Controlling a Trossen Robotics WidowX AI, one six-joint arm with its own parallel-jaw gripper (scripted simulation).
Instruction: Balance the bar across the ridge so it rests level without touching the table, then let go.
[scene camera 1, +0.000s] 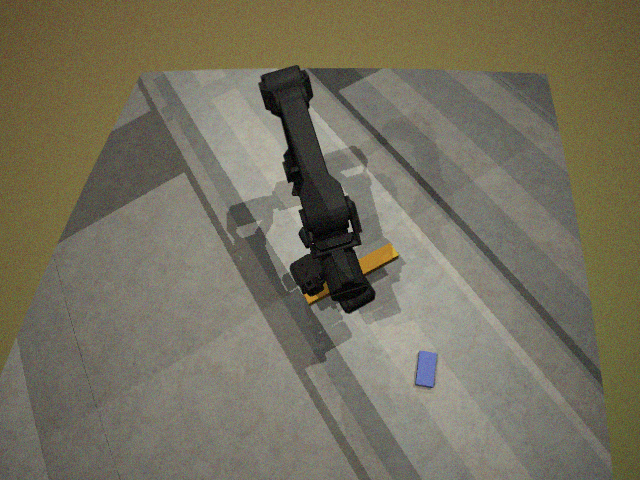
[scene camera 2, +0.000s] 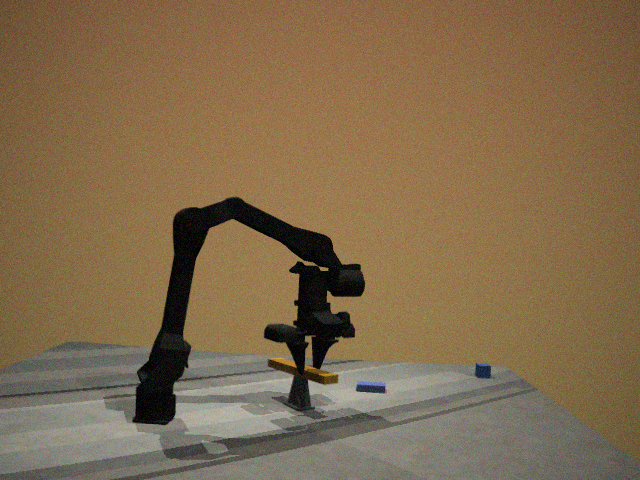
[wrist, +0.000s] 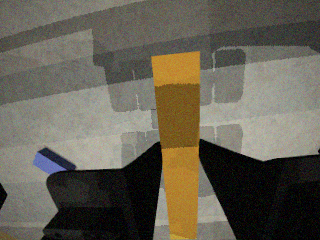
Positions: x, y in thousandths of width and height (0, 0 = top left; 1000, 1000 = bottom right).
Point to my gripper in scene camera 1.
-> At 529, 584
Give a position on a bar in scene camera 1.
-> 602, 532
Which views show my gripper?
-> Scene camera 1, scene camera 2 and the wrist view: all of them.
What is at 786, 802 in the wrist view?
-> My gripper.
